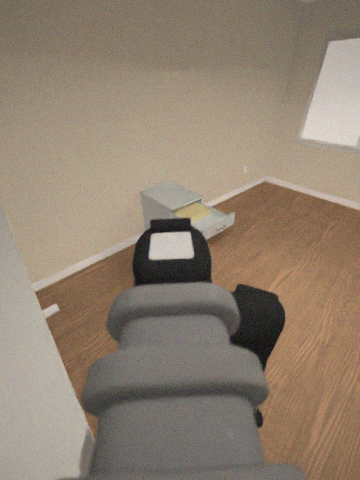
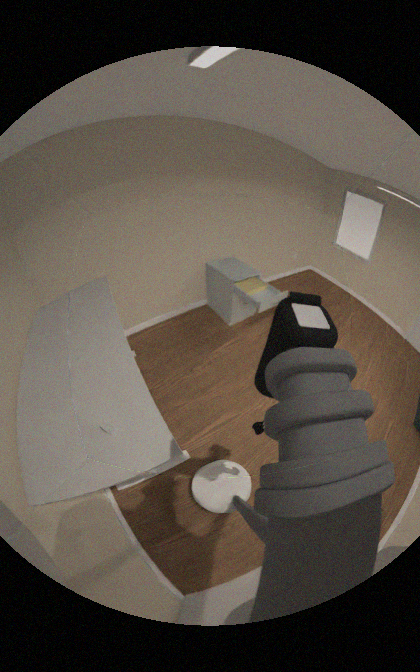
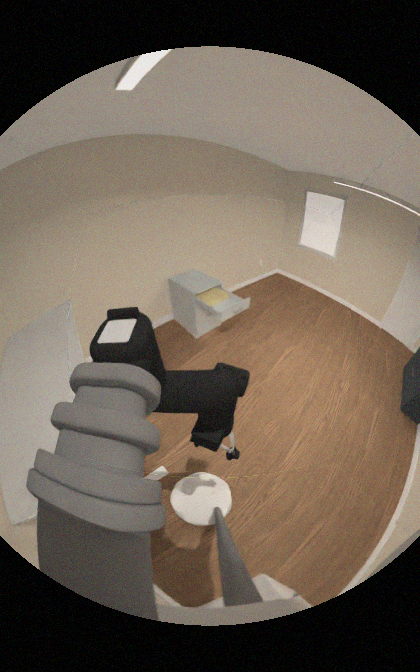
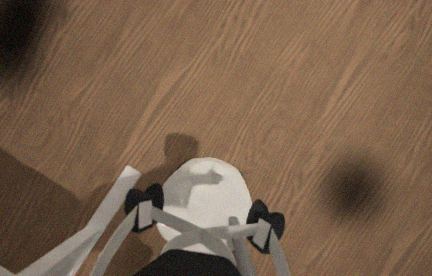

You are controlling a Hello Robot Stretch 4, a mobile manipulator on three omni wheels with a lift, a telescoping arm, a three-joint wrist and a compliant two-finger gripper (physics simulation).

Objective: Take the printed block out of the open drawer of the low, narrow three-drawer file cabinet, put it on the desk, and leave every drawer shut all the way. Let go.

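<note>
The low grey file cabinet (image 1: 167,194) (image 2: 216,290) (image 3: 184,304) stands against the far wall. Its top drawer (image 1: 228,223) (image 2: 272,299) (image 3: 239,308) is pulled out, with yellow material (image 1: 196,212) (image 2: 251,286) (image 3: 214,297) inside. The lower drawers are too small to judge. The white desk (image 1: 30,380) (image 2: 100,370) (image 3: 30,395) is at the left. A small dark mark (image 2: 105,429) shows on its top; I cannot tell whether it belongs to the printed block. My gripper (image 3: 231,452) (image 4: 205,207) is open and empty, pointing down above the floor, away from cabinet and desk.
The robot's round white base part (image 2: 215,482) (image 3: 202,505) (image 4: 220,192) is below the gripper. A white foot bar (image 3: 157,473) (image 4: 107,205) lies low beside it. A dark object (image 3: 412,392) stands at the right edge. A bright window (image 1: 337,95) is on the right wall.
</note>
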